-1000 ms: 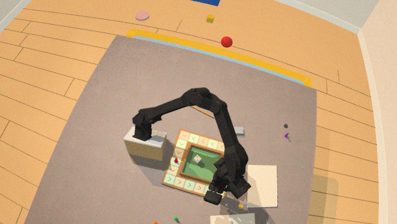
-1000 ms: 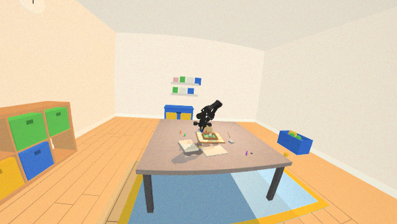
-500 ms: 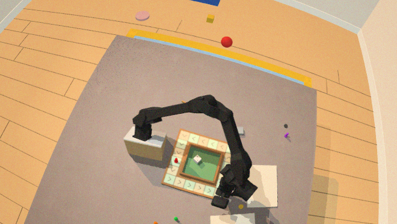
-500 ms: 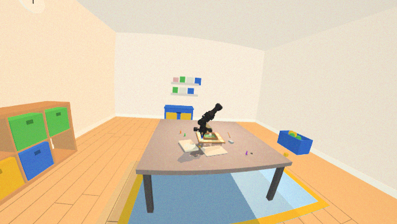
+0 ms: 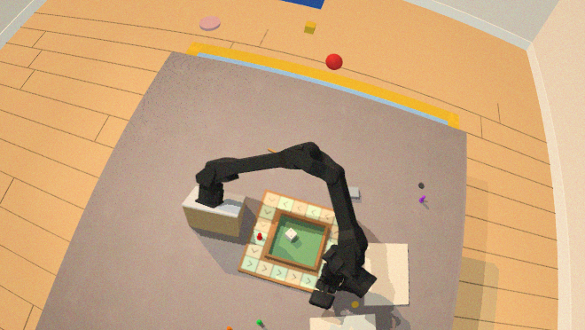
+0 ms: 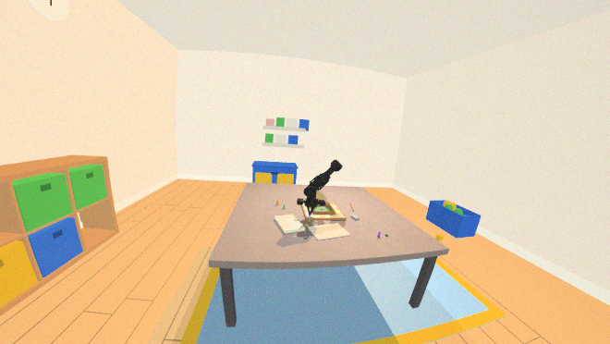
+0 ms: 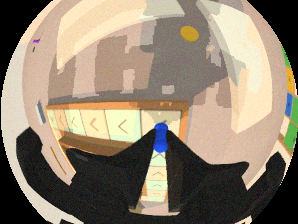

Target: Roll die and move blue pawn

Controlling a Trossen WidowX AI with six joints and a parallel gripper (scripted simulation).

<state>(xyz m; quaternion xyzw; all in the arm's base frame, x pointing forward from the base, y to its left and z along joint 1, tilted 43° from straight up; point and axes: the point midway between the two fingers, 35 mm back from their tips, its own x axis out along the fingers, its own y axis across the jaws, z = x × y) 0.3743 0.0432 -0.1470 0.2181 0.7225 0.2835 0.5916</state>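
Right now my gripper tip is 10 mm below the blue pawn. The rest, counted from my gripper tip: yellow disc: 110 mm ahead, 30 mm below, 20 mm to the right; white die: 150 mm behind, 110 mm to the left; green-floored tray: 130 mm behind, 100 mm to the left, 20 mm below.
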